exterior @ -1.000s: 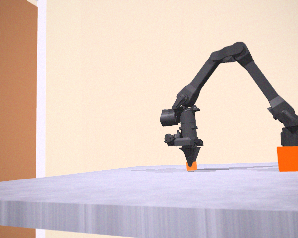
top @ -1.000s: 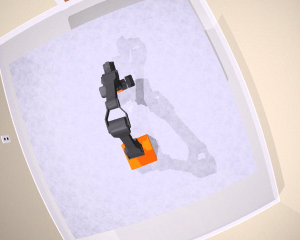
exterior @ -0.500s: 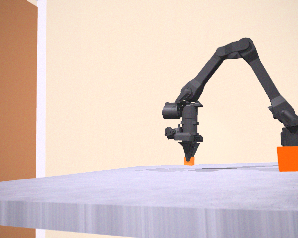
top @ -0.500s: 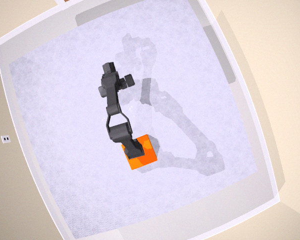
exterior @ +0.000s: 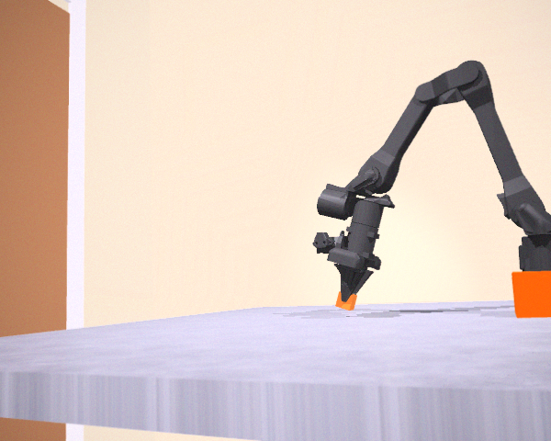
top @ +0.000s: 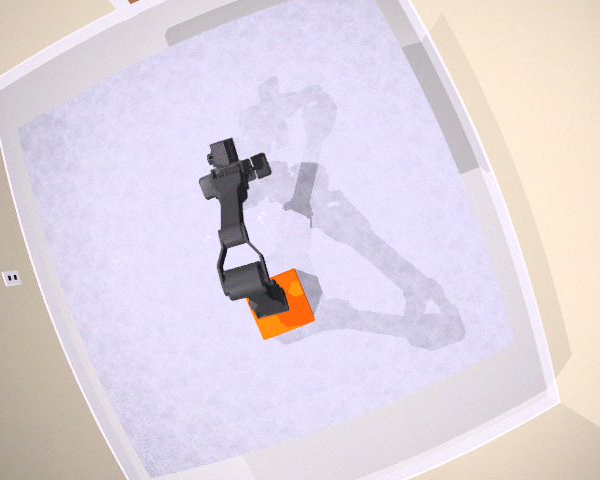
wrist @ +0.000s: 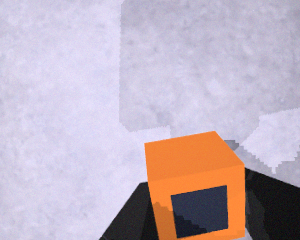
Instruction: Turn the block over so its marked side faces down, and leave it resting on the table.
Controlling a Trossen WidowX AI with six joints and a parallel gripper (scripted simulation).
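Right now my gripper tip is 10 mm below the orange block.
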